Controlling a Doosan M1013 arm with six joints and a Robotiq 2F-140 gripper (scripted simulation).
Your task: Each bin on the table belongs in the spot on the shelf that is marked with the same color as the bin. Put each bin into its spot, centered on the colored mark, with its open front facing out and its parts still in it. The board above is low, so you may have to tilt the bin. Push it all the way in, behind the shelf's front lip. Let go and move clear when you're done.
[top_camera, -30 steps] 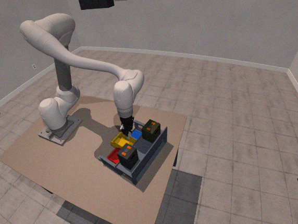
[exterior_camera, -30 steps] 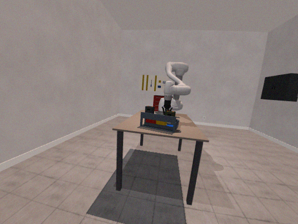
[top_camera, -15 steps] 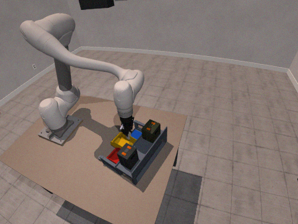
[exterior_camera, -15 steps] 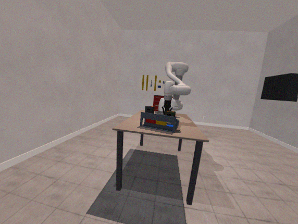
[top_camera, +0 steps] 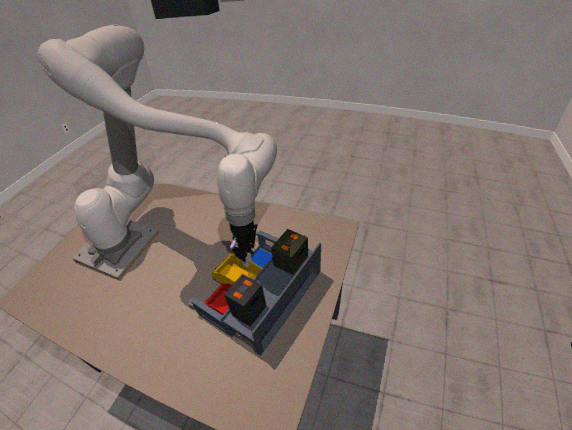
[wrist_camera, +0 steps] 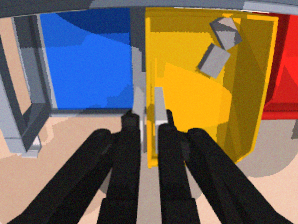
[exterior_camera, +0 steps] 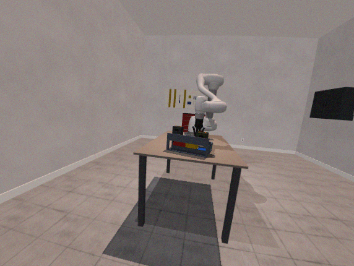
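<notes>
Right now my hand is 50 mm to the left of the yellow bin, 40 mm above it and 20 mm past it. Round my hand: red bin 160 mm to the right, 50 mm below, 10 mm ahead; then grey shelf 140 mm ahead, 80 mm to the right, 10 mm above.
</notes>
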